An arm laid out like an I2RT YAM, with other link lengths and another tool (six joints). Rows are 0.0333 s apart.
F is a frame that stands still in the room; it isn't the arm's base.
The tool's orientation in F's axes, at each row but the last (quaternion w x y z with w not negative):
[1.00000, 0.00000, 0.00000, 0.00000]
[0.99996, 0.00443, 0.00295, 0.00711]
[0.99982, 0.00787, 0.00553, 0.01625]
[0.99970, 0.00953, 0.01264, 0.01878]
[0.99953, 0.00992, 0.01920, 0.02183]
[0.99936, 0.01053, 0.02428, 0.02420]
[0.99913, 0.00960, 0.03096, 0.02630]
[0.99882, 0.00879, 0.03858, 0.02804]
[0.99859, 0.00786, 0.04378, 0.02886]
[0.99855, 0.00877, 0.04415, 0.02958]
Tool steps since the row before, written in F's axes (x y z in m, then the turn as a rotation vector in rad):
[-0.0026, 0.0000, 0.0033, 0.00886, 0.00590, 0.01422]
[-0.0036, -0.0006, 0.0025, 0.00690, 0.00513, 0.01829]
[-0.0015, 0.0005, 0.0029, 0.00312, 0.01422, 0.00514]
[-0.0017, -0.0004, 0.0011, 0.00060, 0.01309, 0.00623]
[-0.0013, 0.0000, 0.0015, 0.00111, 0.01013, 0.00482]
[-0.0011, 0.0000, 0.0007, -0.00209, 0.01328, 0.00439]
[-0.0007, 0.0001, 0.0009, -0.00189, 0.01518, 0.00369]
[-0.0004, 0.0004, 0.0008, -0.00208, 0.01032, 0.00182]
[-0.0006, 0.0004, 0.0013, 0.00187, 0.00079, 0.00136]
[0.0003, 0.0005, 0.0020, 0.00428, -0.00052, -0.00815]
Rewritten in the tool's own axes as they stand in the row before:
[-0.0026, 0.0000, 0.0033, 0.00886, 0.00590, 0.01422]
[-0.0036, -0.0005, 0.0025, 0.00687, 0.00519, 0.01828]
[-0.0015, 0.0006, 0.0029, 0.00353, 0.01419, 0.00495]
[-0.0017, -0.0003, 0.0011, 0.00094, 0.01318, 0.00600]
[-0.0014, 0.0001, 0.0014, 0.00137, 0.01017, 0.00467]
[-0.0011, 0.0001, 0.0006, -0.00165, 0.01346, 0.00402]
[-0.0007, 0.0002, 0.0009, -0.00130, 0.01533, 0.00330]
[-0.0004, 0.0004, 0.0008, -0.00162, 0.01045, 0.00149]
[-0.0007, 0.0005, 0.0012, 0.00179, 0.00071, 0.00151]
[0.0002, 0.0005, 0.0020, 0.00494, -0.00093, -0.00773]

